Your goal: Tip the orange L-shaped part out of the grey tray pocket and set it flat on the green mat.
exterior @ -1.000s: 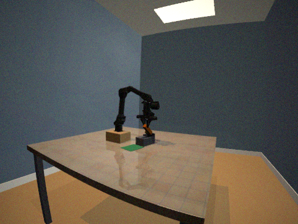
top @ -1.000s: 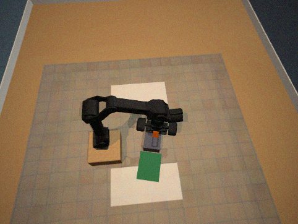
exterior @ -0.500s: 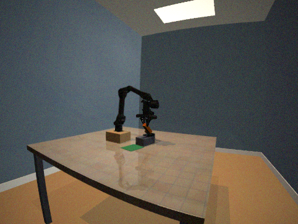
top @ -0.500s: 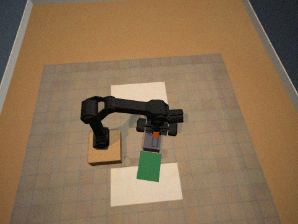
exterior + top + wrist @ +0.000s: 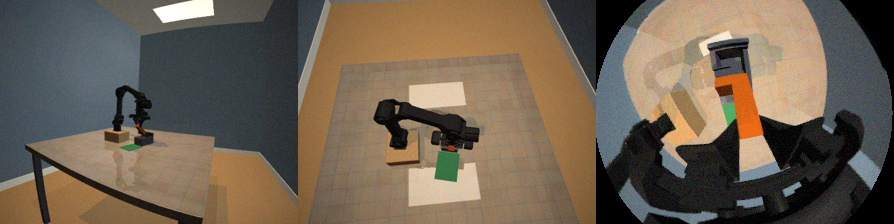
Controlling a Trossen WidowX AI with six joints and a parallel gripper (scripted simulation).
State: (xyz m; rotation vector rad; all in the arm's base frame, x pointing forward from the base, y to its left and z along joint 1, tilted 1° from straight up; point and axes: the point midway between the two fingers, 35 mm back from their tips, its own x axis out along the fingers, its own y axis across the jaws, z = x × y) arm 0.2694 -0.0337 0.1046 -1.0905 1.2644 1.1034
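Right now my gripper tip is 2 cm past the green mat, 7 cm to the left of it and 17 cm above it. Also, from my gripper tip: orange L-shaped part: 1 cm behind, 3 cm to the left, 3 cm below.
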